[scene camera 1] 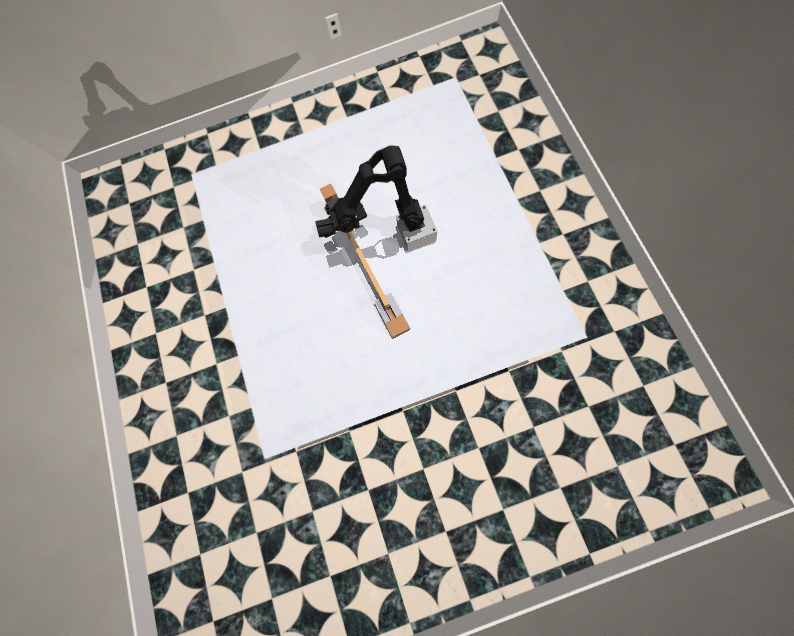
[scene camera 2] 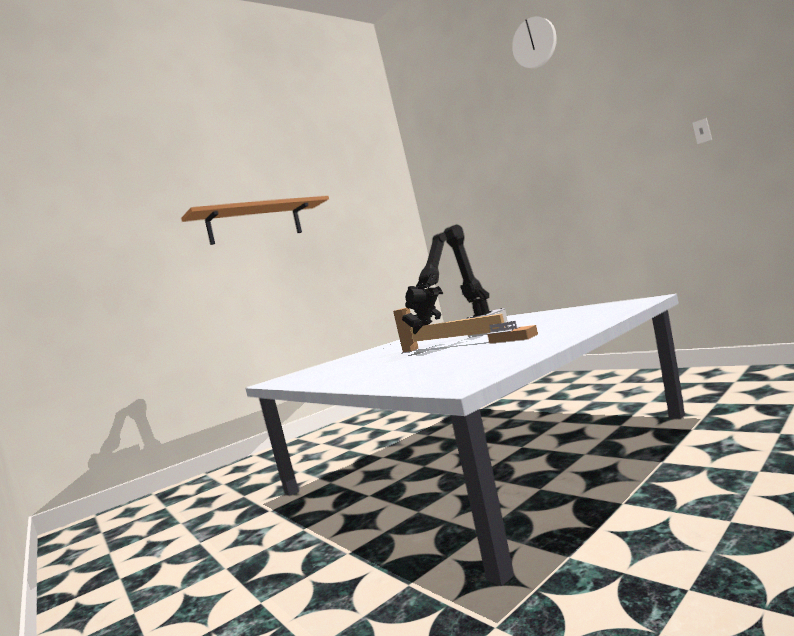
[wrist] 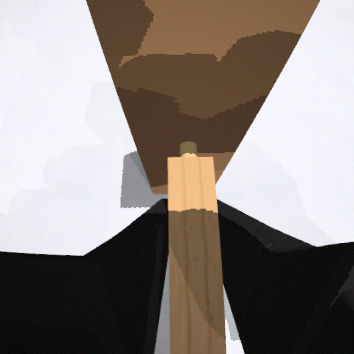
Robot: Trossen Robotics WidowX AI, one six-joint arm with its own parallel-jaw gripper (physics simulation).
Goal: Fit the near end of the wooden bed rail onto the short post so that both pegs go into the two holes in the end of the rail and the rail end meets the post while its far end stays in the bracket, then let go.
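Observation:
Short post [wrist: 203, 78] visible. Wooden bed rail [scene camera 2: 479, 325], [wrist: 196, 306], gripped by my gripper [wrist: 187, 206].

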